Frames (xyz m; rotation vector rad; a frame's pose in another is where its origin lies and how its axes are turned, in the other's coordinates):
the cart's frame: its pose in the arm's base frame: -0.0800 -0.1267 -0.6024 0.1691 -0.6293 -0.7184
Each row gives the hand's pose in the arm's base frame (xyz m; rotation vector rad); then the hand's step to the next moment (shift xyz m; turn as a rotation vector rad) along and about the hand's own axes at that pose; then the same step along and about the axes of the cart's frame.
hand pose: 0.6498 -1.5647 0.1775 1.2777 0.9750 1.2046
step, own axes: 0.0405 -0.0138 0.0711 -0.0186 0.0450 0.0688
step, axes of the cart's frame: 0.0238 0.0645 -0.0465 0.0802 0.0260 0.0014
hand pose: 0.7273 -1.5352 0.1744 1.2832 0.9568 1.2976
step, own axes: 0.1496 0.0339 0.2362 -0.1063 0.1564 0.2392
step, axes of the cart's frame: 0.1067 0.2515 -0.0685 0.2999 0.0550 -0.0008
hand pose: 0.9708 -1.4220 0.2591 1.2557 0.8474 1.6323
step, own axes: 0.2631 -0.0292 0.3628 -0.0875 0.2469 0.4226
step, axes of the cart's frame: 0.1010 0.4348 -0.0493 0.4644 0.1770 0.0152
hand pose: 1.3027 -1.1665 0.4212 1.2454 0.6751 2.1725
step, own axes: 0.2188 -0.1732 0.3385 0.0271 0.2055 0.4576
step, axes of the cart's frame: 0.0071 0.4383 0.0167 0.4129 0.2761 0.0751
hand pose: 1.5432 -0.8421 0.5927 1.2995 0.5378 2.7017
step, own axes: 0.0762 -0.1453 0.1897 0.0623 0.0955 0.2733
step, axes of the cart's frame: -0.0294 0.2435 0.0524 0.2165 0.1833 0.0851
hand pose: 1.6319 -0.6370 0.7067 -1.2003 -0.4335 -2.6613
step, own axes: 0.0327 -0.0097 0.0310 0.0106 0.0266 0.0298
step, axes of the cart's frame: 0.0070 0.0269 0.0367 0.0378 0.0118 0.0117
